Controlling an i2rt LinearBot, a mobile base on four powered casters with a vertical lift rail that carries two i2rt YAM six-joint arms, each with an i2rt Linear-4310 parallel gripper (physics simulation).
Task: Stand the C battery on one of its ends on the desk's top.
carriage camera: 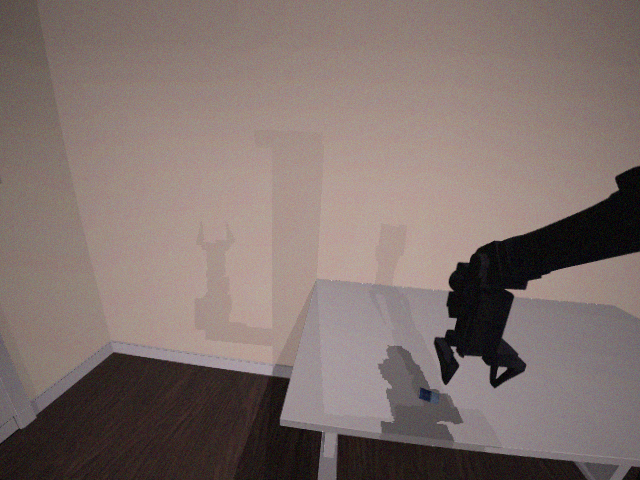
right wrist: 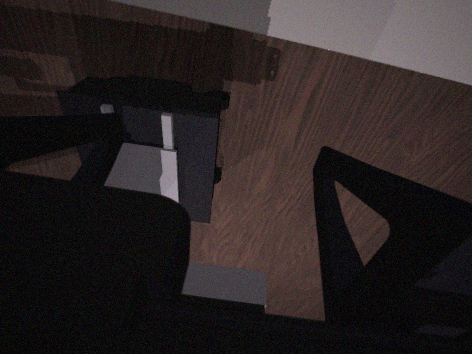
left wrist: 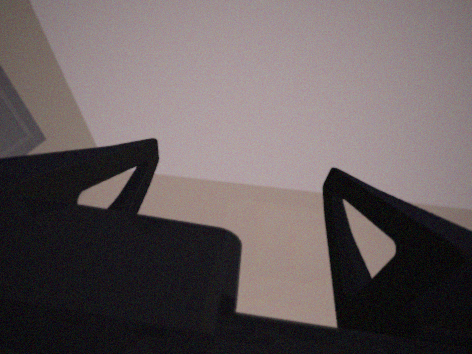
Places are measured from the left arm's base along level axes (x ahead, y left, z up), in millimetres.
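Pixels of known places: left gripper, fingertip midpoint: (left wrist: 242, 163); right gripper, fingertip midpoint: (carriage camera: 468, 384) (right wrist: 220, 142).
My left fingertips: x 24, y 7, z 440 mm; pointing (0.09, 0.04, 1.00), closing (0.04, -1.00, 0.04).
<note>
For each thing: its middle in the pictures, then the offset to it from my left fingertips. "spot": a spot on its surface instead. Level surfaces: height alone.
- C battery at the middle of its body: (carriage camera: 427, 395) dx +394, dy -638, dz -587 mm
- white desk at its surface level: dz -600 mm
- leg at a spot on its surface: (carriage camera: 327, 454) spot: dx +646, dy -415, dz -1274 mm
- dark wood floor at its surface level: dz -1320 mm
The C battery (carriage camera: 429, 395), dark blue with a lighter blue end, lies on its side on the white desk (carriage camera: 356, 330) (right wrist: 425, 45), toward the near edge, in the shadow of the arm. My right gripper (carriage camera: 471, 384) (right wrist: 220, 142) is open and empty, pointing down above the desk, to the right of the battery in the carriage view. The battery does not show in the right wrist view. My left gripper (left wrist: 242, 163) is open and empty; its view shows its fingers against the wall and ceiling.
The desk's near edge and a leg (carriage camera: 327, 454) show in the carriage view, with dark wood floor (carriage camera: 170, 413) at the left and a beige wall (carriage camera: 180, 129) behind. The robot's dark base (right wrist: 196, 165) stands on the floor in the right wrist view. A grey door (left wrist: 17, 117) shows at the left wrist view's left.
</note>
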